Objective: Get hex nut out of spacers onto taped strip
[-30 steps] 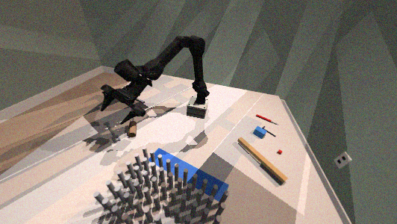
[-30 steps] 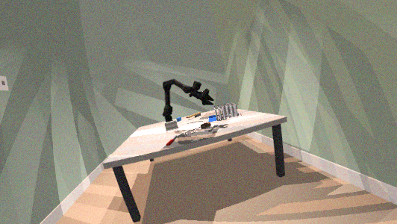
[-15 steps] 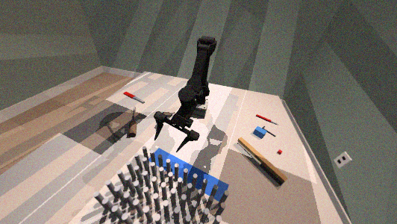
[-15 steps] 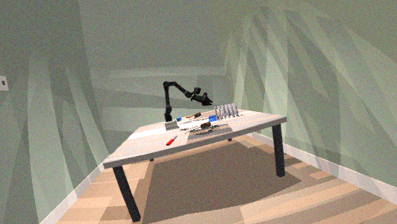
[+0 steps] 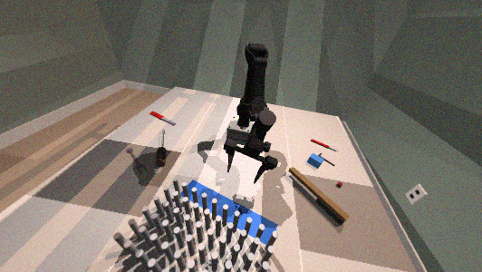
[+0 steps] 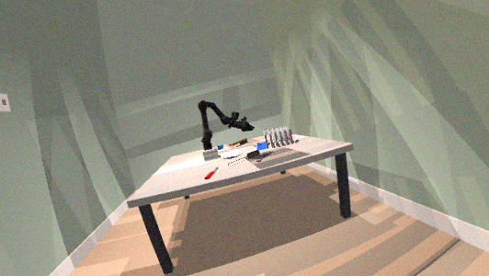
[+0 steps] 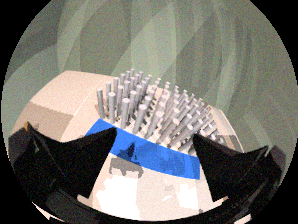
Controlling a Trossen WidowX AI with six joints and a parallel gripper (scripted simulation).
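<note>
The hook tool lies 420 mm to the right of my gripper tip, 230 mm behind it and 140 mm below it. The rest, counted from my gripper tip: small red cube 430 mm to the left, 190 mm behind, 150 mm below; then blue taped strip 150 mm below, 30 mm to the right, 30 mm ahead; then blue block 340 mm to the left, 300 mm behind, 130 mm below.
</note>
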